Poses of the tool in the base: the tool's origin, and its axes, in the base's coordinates. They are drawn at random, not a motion.
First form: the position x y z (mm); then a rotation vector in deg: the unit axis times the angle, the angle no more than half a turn.
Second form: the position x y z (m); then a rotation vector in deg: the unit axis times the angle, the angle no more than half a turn. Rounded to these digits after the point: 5 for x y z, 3 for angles.
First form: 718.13 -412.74 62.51 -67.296 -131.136 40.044
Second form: 0.71813 -0.41274 0.06251 -67.296 -131.136 40.044
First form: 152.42 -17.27 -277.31 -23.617 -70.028 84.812
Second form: 0.15242 -0.01727 -0.27731 -23.617 -70.028 84.812
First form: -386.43 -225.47 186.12 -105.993 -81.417 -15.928
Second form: -0.38643 -0.22547 0.18612 -105.993 -81.417 -15.928
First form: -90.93 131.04 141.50 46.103 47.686 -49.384
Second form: -0.09093 0.13104 0.14150 46.103 47.686 -49.384
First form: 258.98 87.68 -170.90 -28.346 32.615 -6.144
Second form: 0.25898 0.08768 -0.17090 -28.346 32.615 -6.144
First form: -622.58 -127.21 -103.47 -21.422 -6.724 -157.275
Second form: -0.62258 -0.12721 -0.10347 -21.422 -6.724 -157.275
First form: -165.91 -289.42 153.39 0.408 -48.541 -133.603
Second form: -0.16591 -0.28942 0.15339 0.408 -48.541 -133.603
